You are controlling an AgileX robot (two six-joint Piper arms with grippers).
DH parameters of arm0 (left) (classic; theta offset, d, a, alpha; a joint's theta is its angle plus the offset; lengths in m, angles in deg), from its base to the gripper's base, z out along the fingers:
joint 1: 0 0.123 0 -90
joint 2: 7.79 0 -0.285 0
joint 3: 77.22 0 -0.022 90
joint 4: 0 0.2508 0 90
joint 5: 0 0 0.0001 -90
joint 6: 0 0.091 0 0
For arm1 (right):
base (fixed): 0 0 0 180
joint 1: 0 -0.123 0 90
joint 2: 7.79 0 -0.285 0
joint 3: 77.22 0 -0.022 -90
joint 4: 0 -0.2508 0 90
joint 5: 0 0 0.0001 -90
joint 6: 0 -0.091 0 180
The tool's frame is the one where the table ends.
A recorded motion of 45 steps. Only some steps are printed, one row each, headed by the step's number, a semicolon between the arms.
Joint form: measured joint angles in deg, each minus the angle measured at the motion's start. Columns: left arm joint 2, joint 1, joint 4, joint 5, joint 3, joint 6; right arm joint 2, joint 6, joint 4, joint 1, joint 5, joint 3.
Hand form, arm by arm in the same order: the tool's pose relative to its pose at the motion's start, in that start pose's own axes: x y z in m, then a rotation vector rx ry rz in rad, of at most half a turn. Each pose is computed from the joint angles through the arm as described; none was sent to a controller.
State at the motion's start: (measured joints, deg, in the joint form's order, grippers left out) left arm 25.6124 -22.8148 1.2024 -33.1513 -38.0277 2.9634; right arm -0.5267 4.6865 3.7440 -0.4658 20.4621 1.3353
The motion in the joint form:
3: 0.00 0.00 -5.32 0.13 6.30 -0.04; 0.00 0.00 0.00 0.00 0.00 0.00
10: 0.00 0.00 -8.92 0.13 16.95 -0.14; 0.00 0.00 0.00 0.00 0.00 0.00
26: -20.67 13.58 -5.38 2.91 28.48 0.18; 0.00 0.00 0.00 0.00 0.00 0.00
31: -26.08 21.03 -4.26 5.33 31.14 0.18; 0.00 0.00 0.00 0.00 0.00 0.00
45: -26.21 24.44 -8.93 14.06 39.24 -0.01; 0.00 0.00 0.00 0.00 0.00 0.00
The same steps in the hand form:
3: 0.0319 -0.0070 0.0152 0.0538 0.1051 -0.0799; 0.0000 0.0000 0.0000 0.0000 0.0000 0.0000
10: 0.0896 -0.0143 0.0326 0.0850 0.2895 -0.1411; 0.0000 0.0000 0.0000 0.0000 0.0000 0.0000
26: 0.1378 -0.0020 0.0053 -0.1747 0.0885 -0.1521; 0.0000 0.0000 0.0000 0.0000 0.0000 0.0000
31: 0.1469 0.0029 0.0006 -0.3174 0.0064 -0.1596; 0.0000 0.0000 0.0000 0.0000 0.0000 0.0000
45: 0.1772 0.0050 0.0168 -0.3571 -0.0234 -0.2547; 0.0000 0.0000 0.0000 0.0000 0.0000 0.0000

